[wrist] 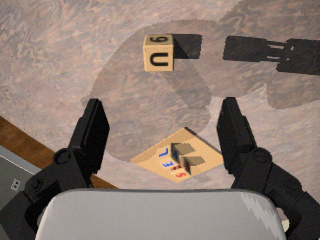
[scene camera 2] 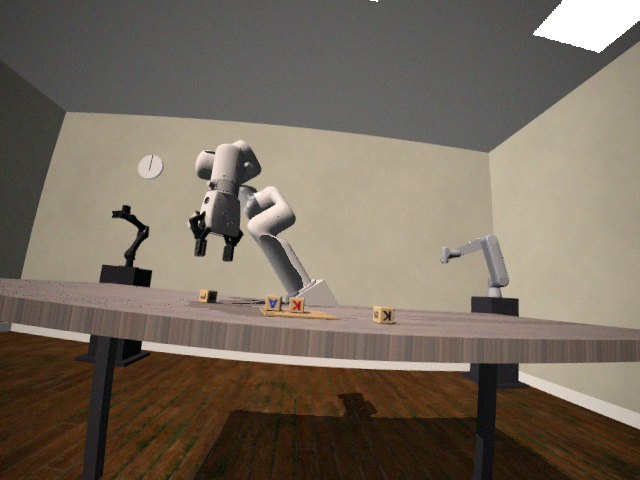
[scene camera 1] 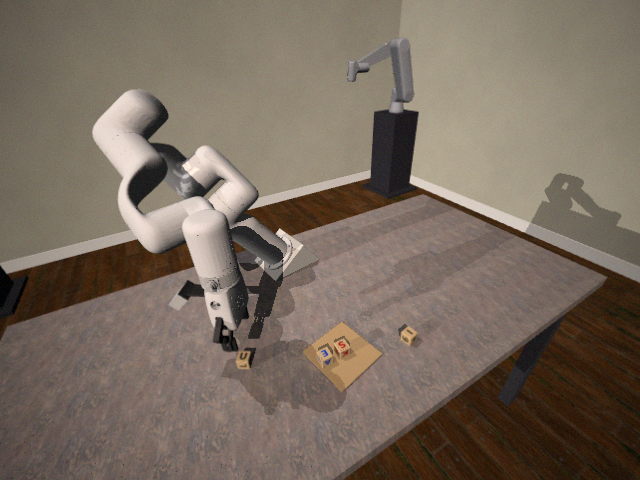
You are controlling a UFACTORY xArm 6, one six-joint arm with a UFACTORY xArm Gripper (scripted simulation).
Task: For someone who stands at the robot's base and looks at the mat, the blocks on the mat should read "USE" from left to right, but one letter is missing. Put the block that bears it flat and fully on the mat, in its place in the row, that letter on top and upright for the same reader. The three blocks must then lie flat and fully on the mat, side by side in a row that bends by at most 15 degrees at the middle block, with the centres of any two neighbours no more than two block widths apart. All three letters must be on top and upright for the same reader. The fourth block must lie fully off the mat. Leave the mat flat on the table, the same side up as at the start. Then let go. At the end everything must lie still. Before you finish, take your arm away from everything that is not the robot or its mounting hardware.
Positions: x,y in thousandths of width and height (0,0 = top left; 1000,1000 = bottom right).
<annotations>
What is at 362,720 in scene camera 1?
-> My gripper.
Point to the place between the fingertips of my gripper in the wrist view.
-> At 508,469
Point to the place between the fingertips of my gripper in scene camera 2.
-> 335,539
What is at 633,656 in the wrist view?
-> A tan mat.
</annotations>
